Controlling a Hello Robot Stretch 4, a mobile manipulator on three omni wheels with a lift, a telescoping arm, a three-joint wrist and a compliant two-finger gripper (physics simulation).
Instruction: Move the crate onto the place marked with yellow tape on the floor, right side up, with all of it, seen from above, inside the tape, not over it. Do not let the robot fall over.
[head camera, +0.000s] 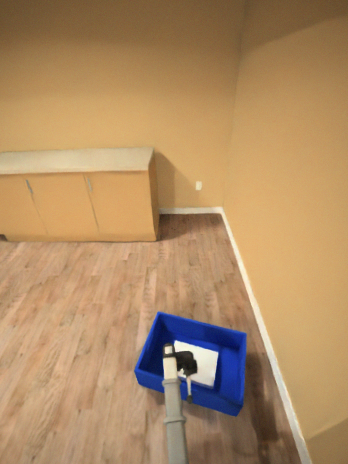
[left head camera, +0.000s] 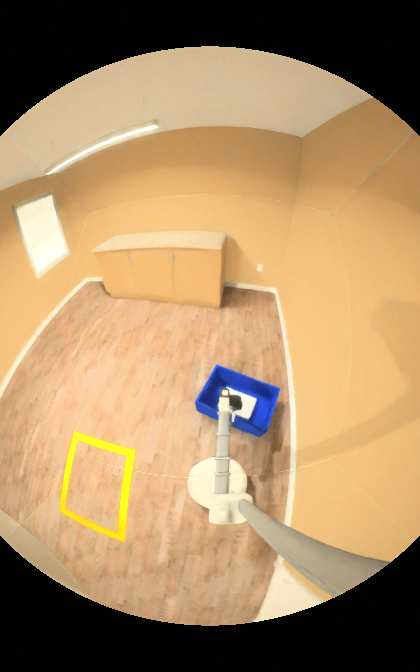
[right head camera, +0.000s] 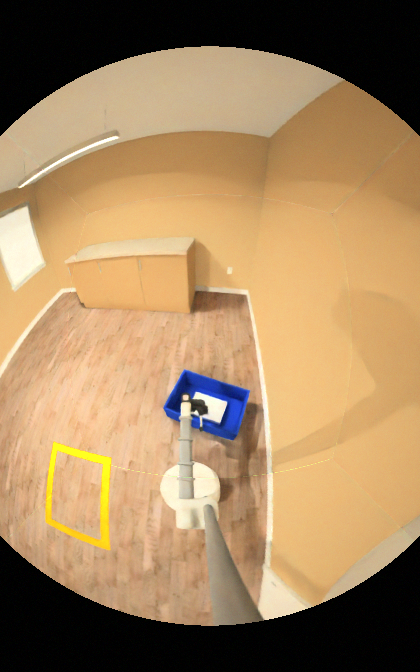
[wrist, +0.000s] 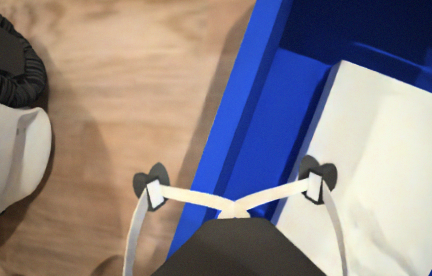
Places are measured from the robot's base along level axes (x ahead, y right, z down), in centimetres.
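Pixels of known places: gripper, between the fingertips: (wrist: 233, 175).
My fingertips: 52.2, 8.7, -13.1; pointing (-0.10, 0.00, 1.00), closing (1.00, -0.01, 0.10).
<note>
Behind a point stands the place of what it marks, as x, y, z.
The blue crate (head camera: 231, 369) @(63.1, 39.3, 1.0) (left head camera: 266, 407) (right head camera: 237, 412) (wrist: 220, 135) @(52.2, 4.5, -19.3) is upright on the floor, close to the right wall, with a flat white block (head camera: 206, 365) @(65.5, 23.0, -4.4) (left head camera: 248, 404) (right head camera: 217, 408) (wrist: 380, 150) @(69.1, 8.1, -4.4) inside. My gripper (head camera: 189, 399) (left head camera: 233, 420) (right head camera: 201, 427) (wrist: 233, 175) @(52.2, 8.7, -13.1) is open and empty at the crate's near wall. In the wrist view its fingertips are on either side of the rim, one over the floor outside and one over the white block; their height is hard to tell. The yellow tape rectangle (left head camera: 126, 495) (right head camera: 105, 500) is on the floor left of my base.
My round white base (left head camera: 200, 482) (right head camera: 171, 485) stands between the tape and the right wall, on the near side of the crate. A long low cabinet (head camera: 120, 205) @(202.8, -35.6, -47.8) (left head camera: 150, 275) (right head camera: 120, 280) stands against the far wall. The right wall's white baseboard (head camera: 265, 345) @(75.1, 67.7, 1.0) runs close beside the crate.
</note>
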